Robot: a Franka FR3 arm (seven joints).
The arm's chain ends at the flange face. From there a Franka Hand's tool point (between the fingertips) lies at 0.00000 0.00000 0.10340 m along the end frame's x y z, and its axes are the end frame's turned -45 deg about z.
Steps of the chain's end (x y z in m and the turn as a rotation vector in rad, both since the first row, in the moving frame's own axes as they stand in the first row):
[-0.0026 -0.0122 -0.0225 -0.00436 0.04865 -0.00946]
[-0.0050 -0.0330 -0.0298 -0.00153 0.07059 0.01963]
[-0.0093 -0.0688 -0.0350 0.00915 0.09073 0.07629]
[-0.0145 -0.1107 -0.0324 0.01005 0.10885 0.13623]
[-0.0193 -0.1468 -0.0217 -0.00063 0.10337 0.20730]
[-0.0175 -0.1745 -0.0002 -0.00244 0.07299 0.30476]
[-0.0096 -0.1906 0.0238 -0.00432 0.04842 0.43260]
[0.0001 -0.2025 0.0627 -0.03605 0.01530 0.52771]
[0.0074 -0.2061 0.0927 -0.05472 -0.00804 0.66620]
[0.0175 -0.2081 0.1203 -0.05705 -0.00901 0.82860]
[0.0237 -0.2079 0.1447 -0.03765 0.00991 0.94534]
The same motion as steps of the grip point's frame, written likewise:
[0.0100 -0.0066 -0.0226 -0.03748 0.03132 -0.00946]
[0.0248 -0.0216 -0.0301 -0.05100 0.04883 0.01963]
[0.0491 -0.0490 -0.0354 -0.05769 0.07063 0.07629]
[0.0762 -0.0808 -0.0330 -0.06986 0.08407 0.13623]
[0.0968 -0.1091 -0.0222 -0.07354 0.07265 0.20730]
[0.1153 -0.1296 -0.0005 -0.05334 0.04989 0.30476]
[0.1303 -0.1371 0.0237 -0.03729 0.03118 0.43260]
[0.1408 -0.1399 0.0626 -0.03631 -0.01467 0.52771]
[0.1456 -0.1388 0.0925 -0.03301 -0.04438 0.66620]
[0.1539 -0.1335 0.1201 -0.03397 -0.04671 0.82860]
[0.1605 -0.1282 0.1446 -0.03363 -0.01962 0.94534]

